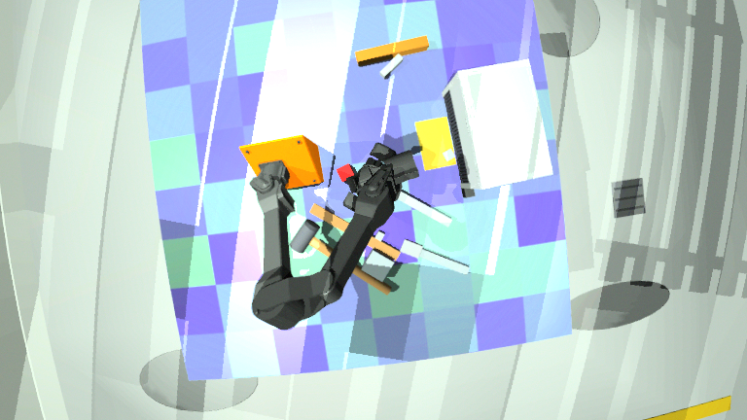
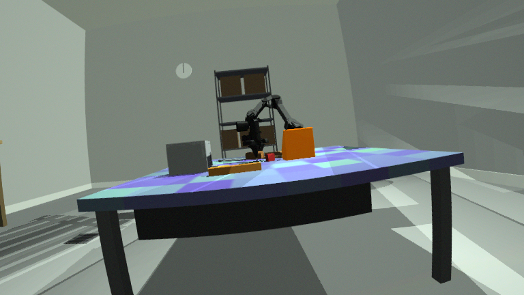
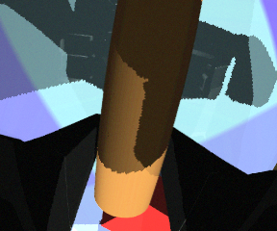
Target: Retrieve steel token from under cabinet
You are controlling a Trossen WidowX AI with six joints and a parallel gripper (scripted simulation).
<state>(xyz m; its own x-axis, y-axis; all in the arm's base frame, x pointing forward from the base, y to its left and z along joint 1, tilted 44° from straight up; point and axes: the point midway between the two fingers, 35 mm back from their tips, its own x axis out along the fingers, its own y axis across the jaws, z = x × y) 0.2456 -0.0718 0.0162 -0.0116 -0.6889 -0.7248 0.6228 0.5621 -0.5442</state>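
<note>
The flat wooden stick lies 15 cm to the right of my gripper tip, 7 cm behind it and 2 cm below it. Also, from my gripper tip: grey flat tool (26 cm to the right, 14 cm ahead, 2 cm below); small pale flat piece (25 cm ahead, 3 cm to the left, 2 cm below); red cube (7 cm behind, 3 cm to the left, 1 cm below).
</note>
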